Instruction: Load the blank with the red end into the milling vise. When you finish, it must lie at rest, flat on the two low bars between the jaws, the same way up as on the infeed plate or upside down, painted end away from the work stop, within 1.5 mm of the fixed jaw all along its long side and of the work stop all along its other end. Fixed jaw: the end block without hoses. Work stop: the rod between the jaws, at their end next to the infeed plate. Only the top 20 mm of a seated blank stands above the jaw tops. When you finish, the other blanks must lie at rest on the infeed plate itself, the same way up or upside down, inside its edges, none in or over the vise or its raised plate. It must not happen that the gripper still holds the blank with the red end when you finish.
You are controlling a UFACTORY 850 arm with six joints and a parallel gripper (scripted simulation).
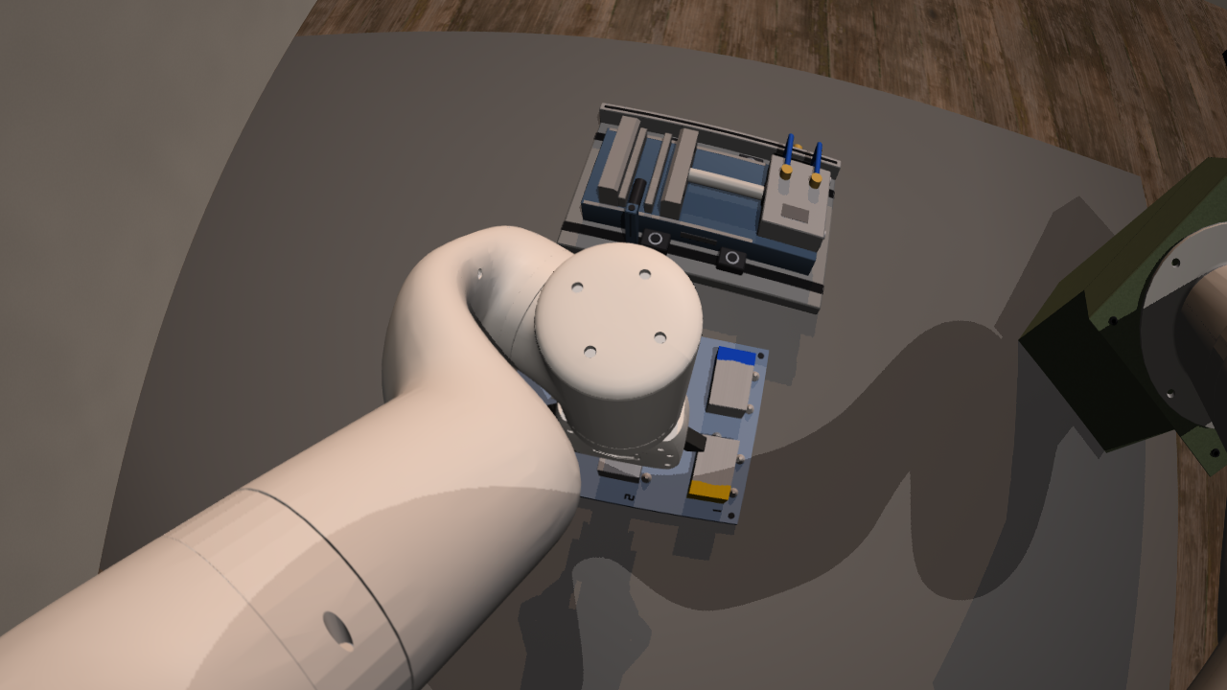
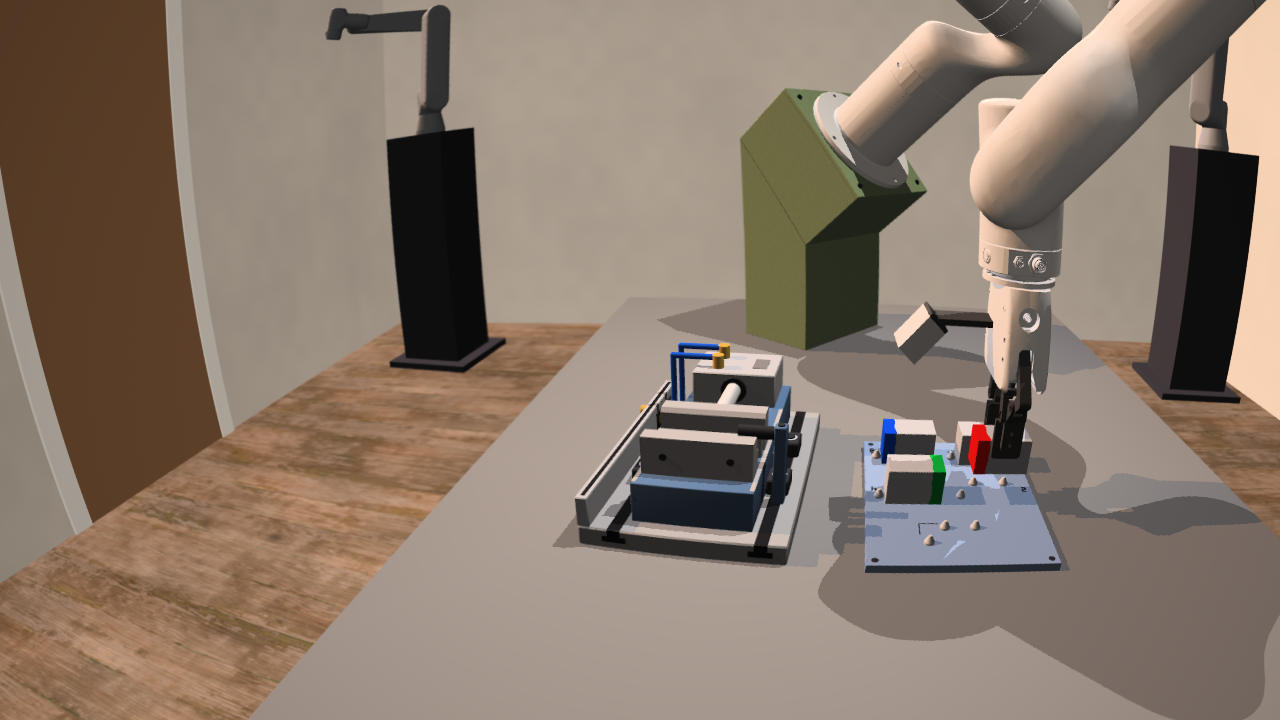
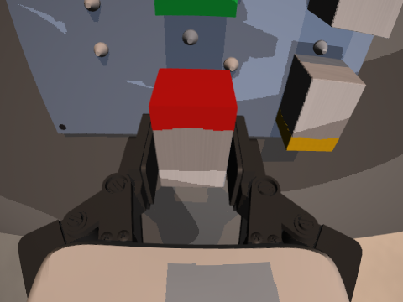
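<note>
Right now the moving jaw is 290 mm to the right of my hand and 20 mm ahead of it. Also, from my hand: infeed plate (80 mm below, 40 mm to the right); then yellow-ended blank (90 mm behind, 60 mm below); then red-ended blank (20 mm below).
</note>
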